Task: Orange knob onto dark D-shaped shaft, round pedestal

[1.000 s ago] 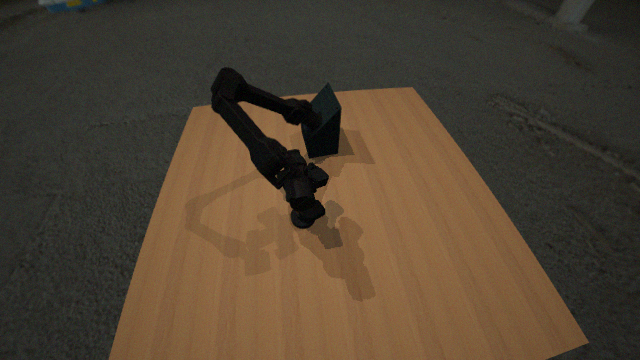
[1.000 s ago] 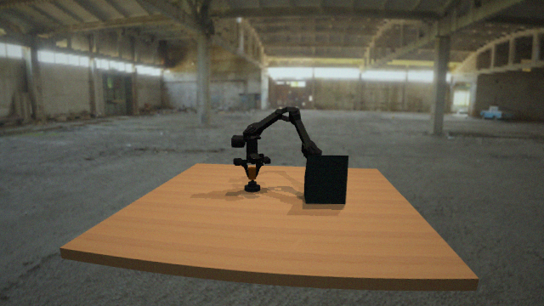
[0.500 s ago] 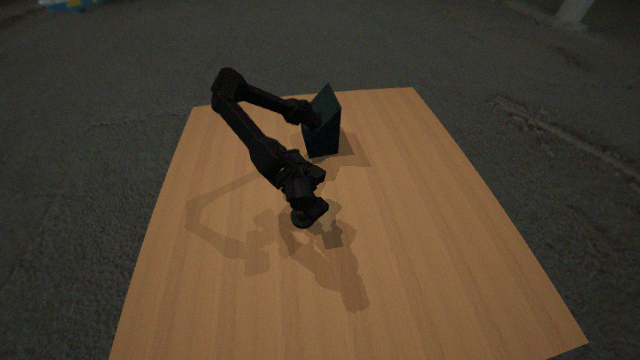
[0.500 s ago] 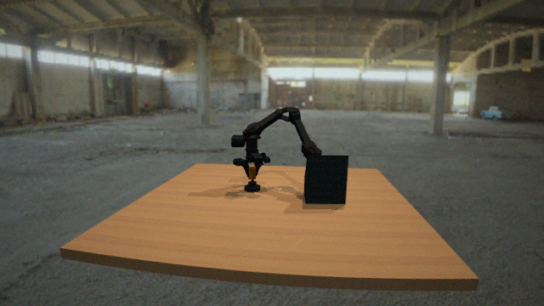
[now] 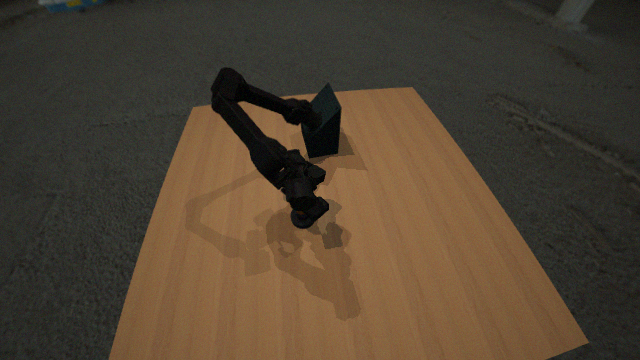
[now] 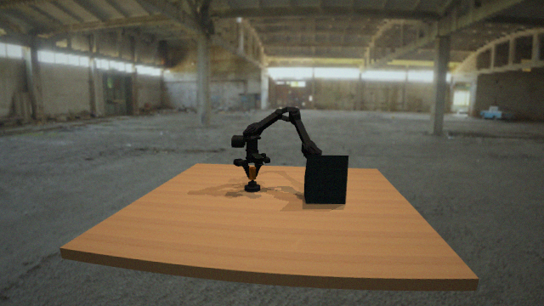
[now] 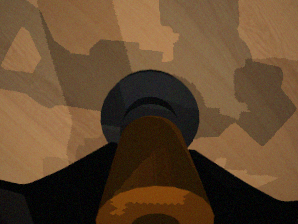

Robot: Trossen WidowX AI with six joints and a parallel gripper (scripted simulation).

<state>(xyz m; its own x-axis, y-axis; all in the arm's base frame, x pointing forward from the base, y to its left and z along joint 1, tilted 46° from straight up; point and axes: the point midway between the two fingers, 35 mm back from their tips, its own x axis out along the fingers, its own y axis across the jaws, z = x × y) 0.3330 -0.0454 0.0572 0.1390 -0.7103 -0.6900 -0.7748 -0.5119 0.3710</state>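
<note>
My gripper tip is now 2 cm below the orange knob. Round my gripper tip: dark round pedestal 4 cm below.
</note>
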